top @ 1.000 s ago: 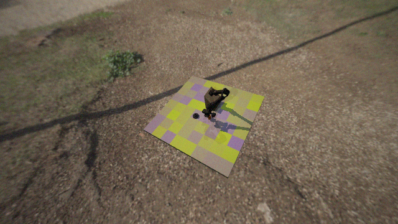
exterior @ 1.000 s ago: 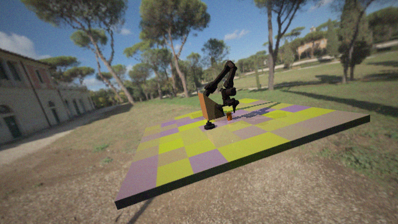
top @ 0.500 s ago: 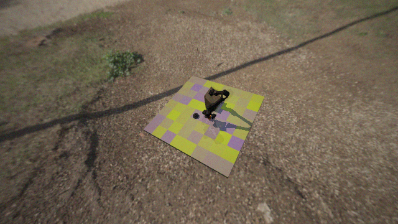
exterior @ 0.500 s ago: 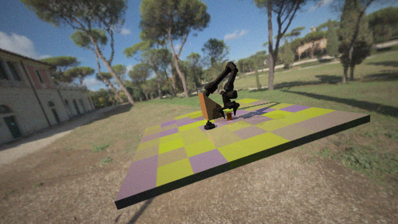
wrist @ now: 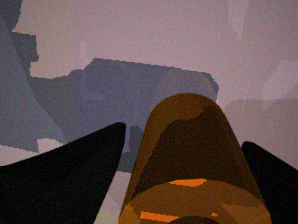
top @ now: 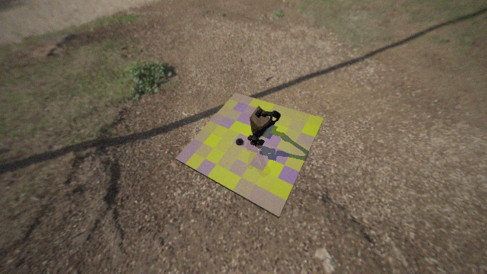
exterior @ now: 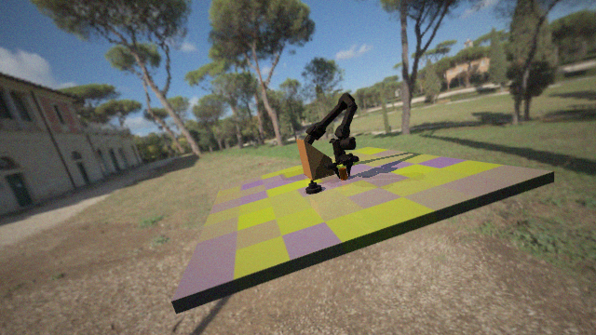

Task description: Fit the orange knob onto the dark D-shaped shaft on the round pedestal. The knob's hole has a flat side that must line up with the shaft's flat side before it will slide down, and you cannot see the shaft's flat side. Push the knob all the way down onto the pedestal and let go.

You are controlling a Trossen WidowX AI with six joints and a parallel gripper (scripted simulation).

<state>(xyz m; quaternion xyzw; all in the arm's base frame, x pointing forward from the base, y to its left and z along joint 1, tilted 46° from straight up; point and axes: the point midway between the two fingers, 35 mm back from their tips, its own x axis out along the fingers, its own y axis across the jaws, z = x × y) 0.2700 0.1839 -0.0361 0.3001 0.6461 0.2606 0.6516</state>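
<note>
My gripper tip is now 5 cm short of the pedestal, 20 cm to the left of it and 2 cm below it. The rest, counted from my gripper tip: orange knob 2 cm above.
</note>
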